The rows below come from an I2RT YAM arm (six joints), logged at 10 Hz.
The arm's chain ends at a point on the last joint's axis. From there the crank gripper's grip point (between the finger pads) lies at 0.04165 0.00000 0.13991 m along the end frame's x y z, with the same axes.
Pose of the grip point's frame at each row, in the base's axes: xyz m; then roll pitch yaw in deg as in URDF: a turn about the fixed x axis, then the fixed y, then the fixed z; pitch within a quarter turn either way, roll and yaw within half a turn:
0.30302, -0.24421, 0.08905, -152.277, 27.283, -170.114
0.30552, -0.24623, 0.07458, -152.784, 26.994, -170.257
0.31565, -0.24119, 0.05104, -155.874, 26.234, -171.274
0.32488, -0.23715, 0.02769, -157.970, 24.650, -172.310
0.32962, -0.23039, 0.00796, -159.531, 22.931, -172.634
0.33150, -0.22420, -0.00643, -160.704, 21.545, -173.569
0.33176, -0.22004, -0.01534, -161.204, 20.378, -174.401
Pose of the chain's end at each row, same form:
0.27238, -0.18348, 0.21821, -152.277, 27.283, -170.114
0.27561, -0.18644, 0.20435, -152.784, 26.994, -170.257
0.28811, -0.18756, 0.18399, -155.874, 26.234, -171.274
0.30177, -0.18732, 0.16294, -157.970, 24.650, -172.310
0.31074, -0.18350, 0.14491, -159.531, 22.931, -172.634
0.31663, -0.17935, 0.13169, -160.704, 21.545, -173.569
0.32032, -0.17587, 0.12332, -161.204, 20.378, -174.401

